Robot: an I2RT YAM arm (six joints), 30 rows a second.
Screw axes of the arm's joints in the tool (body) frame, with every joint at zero. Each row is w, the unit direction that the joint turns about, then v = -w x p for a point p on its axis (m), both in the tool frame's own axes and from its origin. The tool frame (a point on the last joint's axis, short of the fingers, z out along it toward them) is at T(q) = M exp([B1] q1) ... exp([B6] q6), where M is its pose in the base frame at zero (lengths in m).
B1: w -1 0 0 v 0 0.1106 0
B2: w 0 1 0 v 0.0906 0 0.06
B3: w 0 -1 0 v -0.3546 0 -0.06
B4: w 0 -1 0 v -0.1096 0 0
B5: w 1 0 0 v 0 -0.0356 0
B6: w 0 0 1 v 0 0 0
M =
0 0 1 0.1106
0 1 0 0
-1 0 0 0.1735
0 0 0 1
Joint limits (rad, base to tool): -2.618..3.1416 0..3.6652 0..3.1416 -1.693..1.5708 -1.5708..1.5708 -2.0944..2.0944
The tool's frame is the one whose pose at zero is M.
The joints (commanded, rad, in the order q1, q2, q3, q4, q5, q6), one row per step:
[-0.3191, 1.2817, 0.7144, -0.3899, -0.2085, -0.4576]
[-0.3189, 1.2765, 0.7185, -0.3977, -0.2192, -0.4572]
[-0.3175, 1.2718, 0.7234, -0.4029, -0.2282, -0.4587]
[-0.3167, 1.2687, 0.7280, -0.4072, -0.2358, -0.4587]
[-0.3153, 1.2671, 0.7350, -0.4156, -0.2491, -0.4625]
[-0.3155, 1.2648, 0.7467, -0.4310, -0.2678, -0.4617]
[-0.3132, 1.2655, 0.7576, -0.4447, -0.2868, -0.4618]
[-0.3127, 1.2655, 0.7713, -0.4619, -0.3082, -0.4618]
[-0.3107, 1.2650, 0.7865, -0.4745, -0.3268, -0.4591]
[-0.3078, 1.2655, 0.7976, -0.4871, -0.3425, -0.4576]
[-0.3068, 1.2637, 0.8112, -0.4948, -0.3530, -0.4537]
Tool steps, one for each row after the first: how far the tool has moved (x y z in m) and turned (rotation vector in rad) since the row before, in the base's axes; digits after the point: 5 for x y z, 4 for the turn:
[-0.00033, 0.00055, 0.00199, 0.0081, -0.0042, 0.0060]
[0.00011, 0.00066, 0.00228, 0.0047, -0.0065, 0.0078]
[0.00020, 0.00042, 0.00188, 0.0048, -0.0052, 0.0052]
[0.00041, 0.00071, 0.00205, 0.0079, -0.0037, 0.0122]
[0.00037, 0.00051, 0.00326, 0.0154, -0.0033, 0.0101]
[0.00079, 0.00102, 0.00246, 0.0157, -0.0015, 0.0134]
[0.00069, 0.00067, 0.00330, 0.0177, -0.0020, 0.0129]
[0.00127, 0.00077, 0.00416, 0.0152, -0.0073, 0.0107]
[0.00079, 0.00106, 0.00267, 0.0137, -0.0018, 0.0108]
[0.00112, 0.00028, 0.00423, 0.0082, -0.0093, 0.0041]

